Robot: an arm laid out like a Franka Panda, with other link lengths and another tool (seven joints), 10 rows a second.
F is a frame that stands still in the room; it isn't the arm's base.
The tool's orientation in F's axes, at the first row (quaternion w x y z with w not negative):
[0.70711, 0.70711, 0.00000, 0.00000]
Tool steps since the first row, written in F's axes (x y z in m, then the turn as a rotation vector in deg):
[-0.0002, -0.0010, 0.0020, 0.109, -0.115, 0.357]
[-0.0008, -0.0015, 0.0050, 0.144, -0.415, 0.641]
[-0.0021, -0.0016, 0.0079, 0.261, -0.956, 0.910]
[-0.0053, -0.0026, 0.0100, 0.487, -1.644, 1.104]
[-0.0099, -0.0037, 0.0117, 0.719, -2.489, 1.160]
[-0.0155, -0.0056, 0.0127, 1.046, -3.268, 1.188]
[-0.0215, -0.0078, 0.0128, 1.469, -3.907, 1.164]
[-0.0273, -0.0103, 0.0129, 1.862, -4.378, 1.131]
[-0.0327, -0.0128, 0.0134, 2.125, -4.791, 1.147]
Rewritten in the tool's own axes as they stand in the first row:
[-0.0002, 0.0020, 0.0010, 0.109, 0.357, 0.115]
[-0.0008, 0.0050, 0.0015, 0.144, 0.641, 0.415]
[-0.0021, 0.0079, 0.0016, 0.261, 0.910, 0.956]
[-0.0053, 0.0100, 0.0026, 0.487, 1.104, 1.644]
[-0.0099, 0.0117, 0.0037, 0.719, 1.160, 2.489]
[-0.0155, 0.0127, 0.0056, 1.046, 1.188, 3.268]
[-0.0215, 0.0128, 0.0078, 1.469, 1.164, 3.907]
[-0.0273, 0.0129, 0.0103, 1.862, 1.131, 4.378]
[-0.0327, 0.0134, 0.0128, 2.125, 1.147, 4.791]

